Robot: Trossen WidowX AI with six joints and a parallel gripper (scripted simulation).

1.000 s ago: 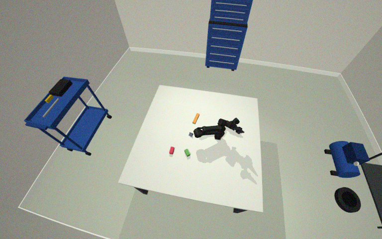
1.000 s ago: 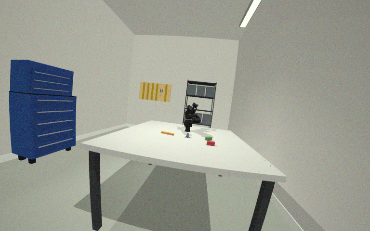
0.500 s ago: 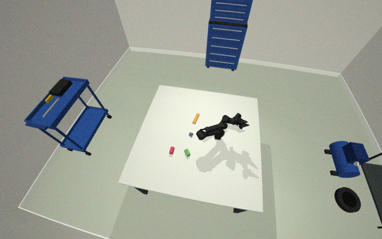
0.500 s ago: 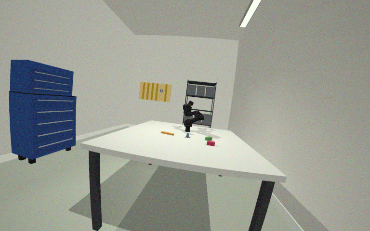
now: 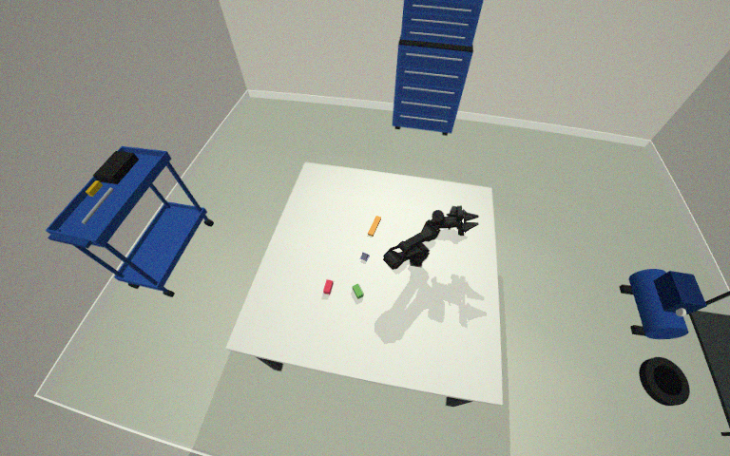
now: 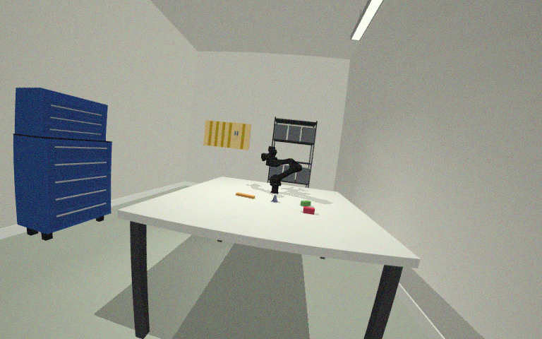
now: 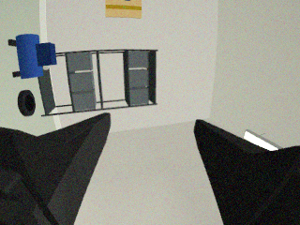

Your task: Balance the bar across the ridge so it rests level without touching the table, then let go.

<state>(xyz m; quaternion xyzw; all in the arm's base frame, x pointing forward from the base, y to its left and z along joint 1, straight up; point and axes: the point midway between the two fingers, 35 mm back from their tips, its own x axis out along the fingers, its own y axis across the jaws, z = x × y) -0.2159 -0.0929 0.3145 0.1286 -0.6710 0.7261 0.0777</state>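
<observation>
My gripper tip is 520 mm short of the orange bar, 90 mm to the left of it and 320 mm above it. Also, from my gripper tip: red block 690 mm ahead, 340 mm to the left, 310 mm below; green block 530 mm ahead, 340 mm to the left, 310 mm below.
</observation>
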